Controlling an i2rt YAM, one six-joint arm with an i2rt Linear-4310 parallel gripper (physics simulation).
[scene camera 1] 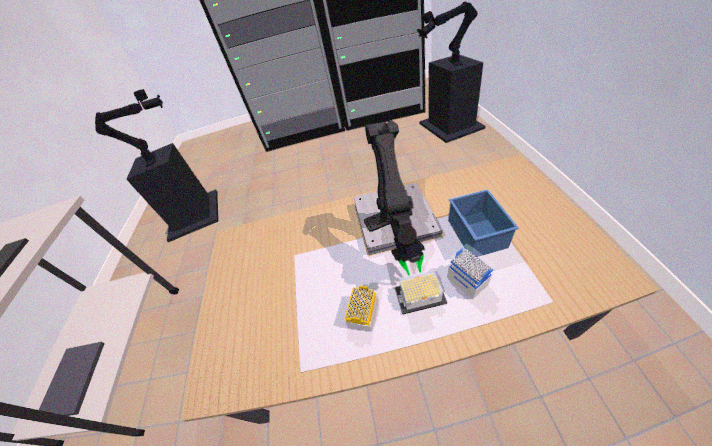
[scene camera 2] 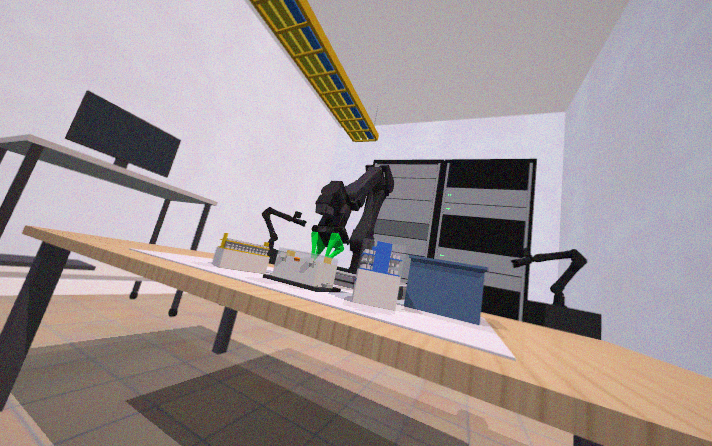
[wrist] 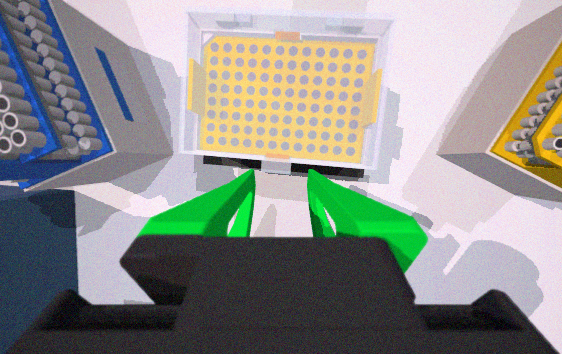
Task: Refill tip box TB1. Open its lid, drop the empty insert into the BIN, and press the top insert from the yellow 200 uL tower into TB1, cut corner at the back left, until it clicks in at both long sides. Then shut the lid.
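Note:
Tip box TB1 stands on a dark base; its clear lid looks shut. Through it the yellow insert shows, with grey holes and a cut corner at the upper left of the wrist view. Orange marks show at both long sides. My gripper is open and empty, fingertips apart beside the box's robot-facing long side; whether they touch it is unclear. The yellow tower, with tips on top, stands to one side. The blue BIN stands beyond the blue tower.
The blue tower stands between TB1 and the bin, its rack layers tilted. A white mat lies under the box and towers on the wooden table. The arm's metal base plate is behind.

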